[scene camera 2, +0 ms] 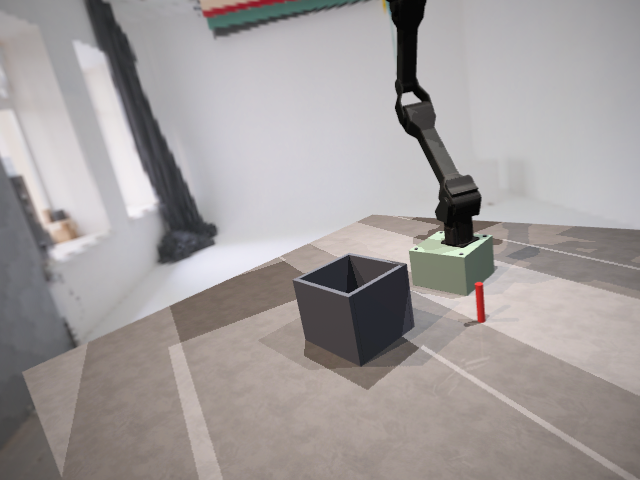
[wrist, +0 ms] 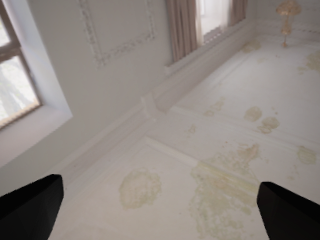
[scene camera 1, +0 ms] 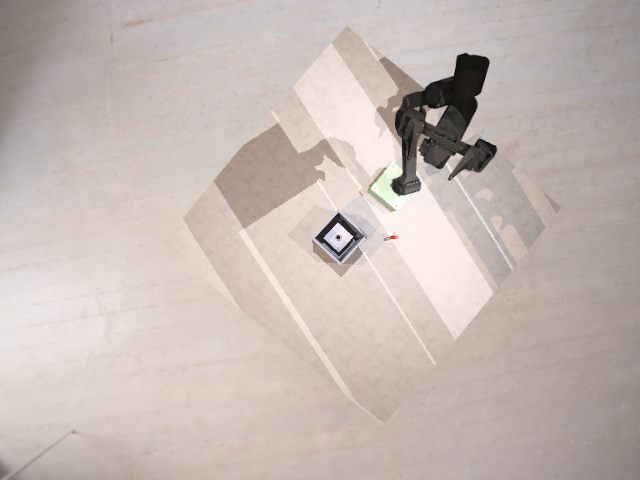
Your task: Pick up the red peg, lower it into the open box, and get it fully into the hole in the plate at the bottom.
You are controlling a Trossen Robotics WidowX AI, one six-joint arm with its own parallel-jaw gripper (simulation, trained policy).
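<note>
Dark grey box, visible. My gripper, visible, wrist view too.
</note>
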